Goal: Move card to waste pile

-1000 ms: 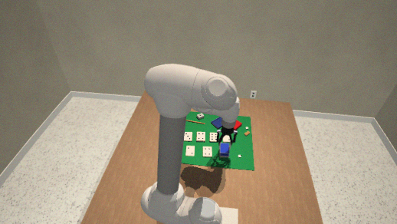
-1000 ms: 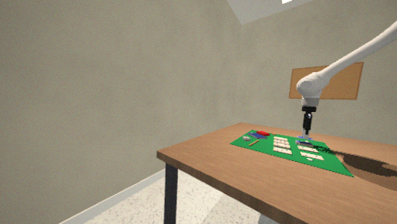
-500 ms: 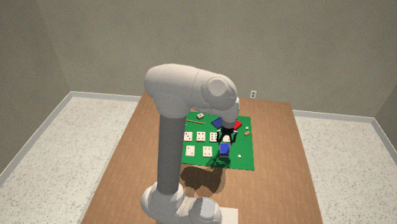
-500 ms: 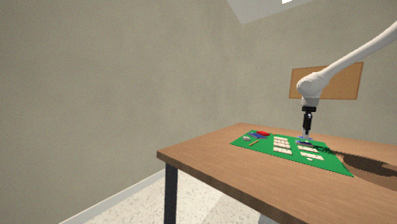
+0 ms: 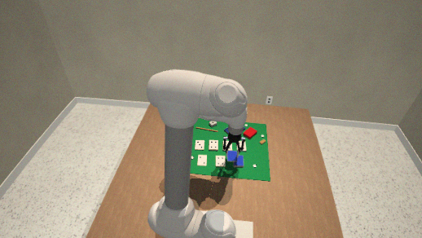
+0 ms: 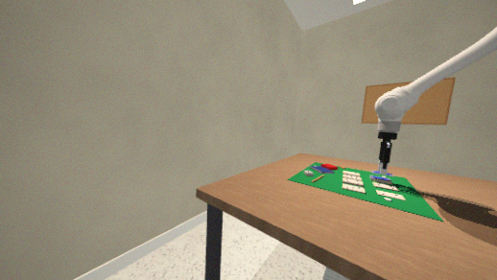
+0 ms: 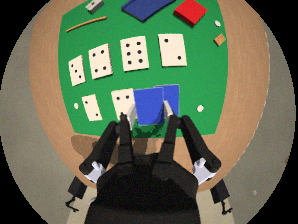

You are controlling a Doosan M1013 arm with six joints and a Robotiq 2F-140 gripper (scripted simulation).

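Right now my hand is 10 mm past the face-up card, 200 mm to the right of it and 80 mm above it. The rest, counted from my hand: green mat 140 mm ahead, 40 mm to the left, 100 mm below; then red block 280 mm ahead, 130 mm to the right, 70 mm below; then pencil 280 mm ahead, 200 mm to the left, 80 mm below.
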